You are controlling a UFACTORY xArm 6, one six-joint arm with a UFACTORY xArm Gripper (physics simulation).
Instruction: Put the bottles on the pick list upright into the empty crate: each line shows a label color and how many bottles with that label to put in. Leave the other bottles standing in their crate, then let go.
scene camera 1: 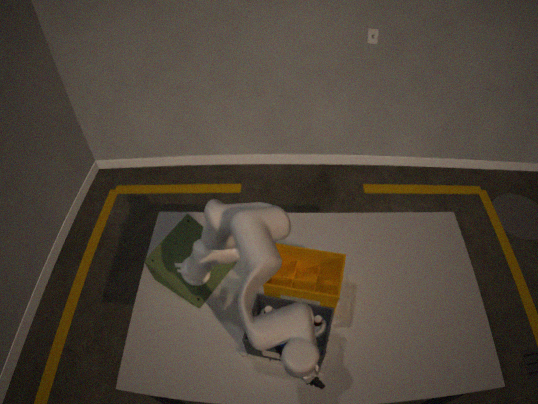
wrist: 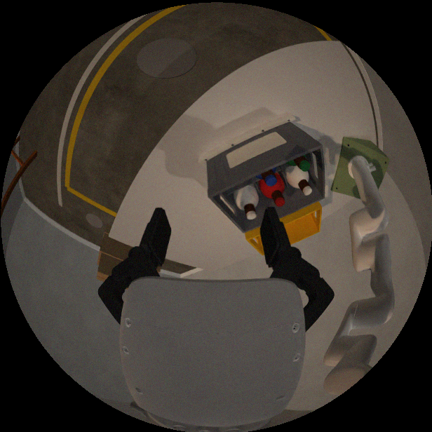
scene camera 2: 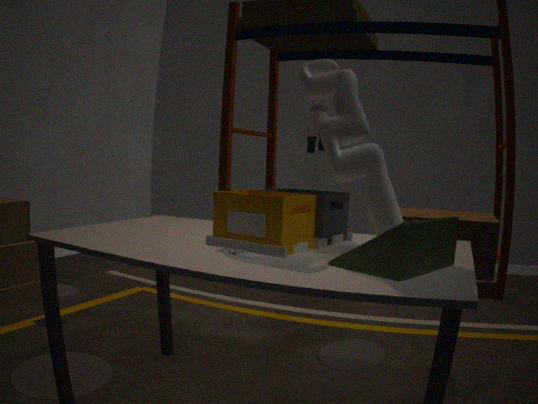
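Where they show: gripper, fingertip midpoint: [scene camera 2: 316,151]; arm's base, link origin: [scene camera 1: 195,271].
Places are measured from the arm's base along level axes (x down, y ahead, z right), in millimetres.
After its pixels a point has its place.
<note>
My gripper [scene camera 1: 316,383] [scene camera 2: 315,144] {z 551, x -265, y 303 mm} [wrist: 214,218] is open and empty, high above the table, off to the side of the dark grey crate [scene camera 1: 327,330] {z 372, x -42, y 452 mm} [scene camera 2: 336,220] {z 293, x -21, y 195 mm} [wrist: 218,176]. In the wrist view this crate holds upright bottles: a white one with a white cap [wrist: 246,198], a red one [wrist: 271,188], another white one [wrist: 298,178], a blue cap [wrist: 270,180] and a green cap [wrist: 304,164]. Other slots are partly hidden. The yellow-orange crate [scene camera 1: 327,300] {z 267, x -75, y 474 mm} [scene camera 2: 300,225] {z 94, x -23, y 294 mm} [wrist: 302,230] stands against it; the compartments visible in it are empty. No readable pick list shows.
The arm rises from a green base [scene camera 1: 162,267] {z -3, x -52, y -128 mm} [scene camera 2: 400,250] {z -241, x -18, y -1 mm} [wrist: 350,182] beside the crates and hides part of them in scene camera 1. Both crates stand on the white table [scene camera 1: 410,280] {z 209, x 61, y 884 mm} [scene camera 2: 135,230] {z 252, x 60, y 961 mm} [wrist: 300,80]. A rack [scene camera 2: 227,110] and cardboard boxes [scene camera 2: 12,250] stand beyond the table.
</note>
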